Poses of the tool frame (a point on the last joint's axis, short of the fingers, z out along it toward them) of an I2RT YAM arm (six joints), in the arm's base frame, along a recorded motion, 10 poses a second.
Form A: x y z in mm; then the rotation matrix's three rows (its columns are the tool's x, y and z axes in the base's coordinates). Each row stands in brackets.
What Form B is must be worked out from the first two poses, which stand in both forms.
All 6 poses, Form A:
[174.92, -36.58, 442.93], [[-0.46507, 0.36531, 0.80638], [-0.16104, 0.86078, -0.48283], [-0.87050, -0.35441, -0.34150]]
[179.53, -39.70, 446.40], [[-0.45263, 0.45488, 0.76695], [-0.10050, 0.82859, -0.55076], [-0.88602, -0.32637, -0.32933]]
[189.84, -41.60, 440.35], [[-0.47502, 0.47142, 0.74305], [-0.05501, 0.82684, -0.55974], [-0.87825, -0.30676, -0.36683]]
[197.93, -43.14, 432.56], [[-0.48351, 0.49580, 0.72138], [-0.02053, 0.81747, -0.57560], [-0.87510, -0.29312, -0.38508]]
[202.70, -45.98, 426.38], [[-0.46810, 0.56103, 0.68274], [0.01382, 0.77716, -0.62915], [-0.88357, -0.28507, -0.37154]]
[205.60, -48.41, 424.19], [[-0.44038, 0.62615, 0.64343], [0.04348, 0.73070, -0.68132], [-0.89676, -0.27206, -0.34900]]
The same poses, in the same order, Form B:
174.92, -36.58, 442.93, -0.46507, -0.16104, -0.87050, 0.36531, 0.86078, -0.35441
179.53, -39.70, 446.40, -0.45263, -0.10050, -0.88602, 0.45488, 0.82859, -0.32637
189.84, -41.60, 440.35, -0.47502, -0.05501, -0.87825, 0.47142, 0.82684, -0.30676
197.93, -43.14, 432.56, -0.48351, -0.02053, -0.87510, 0.49580, 0.81747, -0.29312
202.70, -45.98, 426.38, -0.46810, 0.01382, -0.88357, 0.56103, 0.77716, -0.28507
205.60, -48.41, 424.19, -0.44038, 0.04348, -0.89676, 0.62615, 0.73070, -0.27206

